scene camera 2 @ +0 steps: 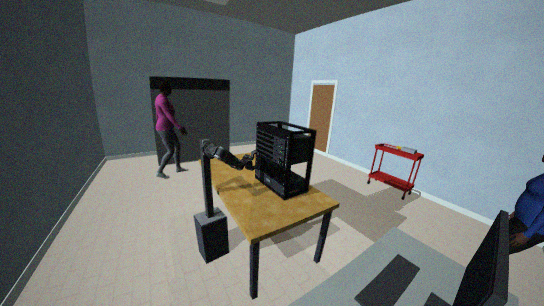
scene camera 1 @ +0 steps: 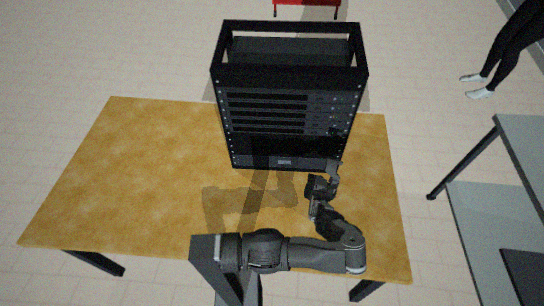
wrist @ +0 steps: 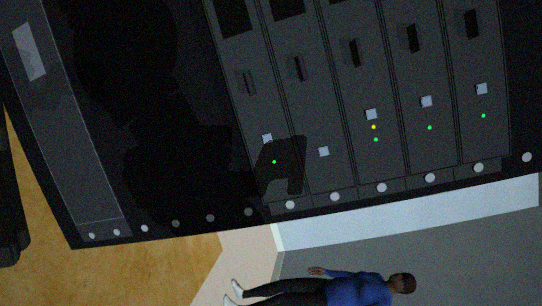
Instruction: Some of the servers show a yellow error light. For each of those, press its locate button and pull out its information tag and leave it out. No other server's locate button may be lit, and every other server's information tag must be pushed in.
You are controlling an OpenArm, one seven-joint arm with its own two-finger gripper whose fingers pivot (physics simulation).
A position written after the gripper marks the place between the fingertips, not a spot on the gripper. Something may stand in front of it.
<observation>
In view: the gripper [scene camera 1: 324, 167] and a black server rack [scene camera 1: 266, 94].
The black server rack also shows in scene camera 2 [scene camera 2: 295, 147] and in the wrist view [wrist: 137, 128].
</observation>
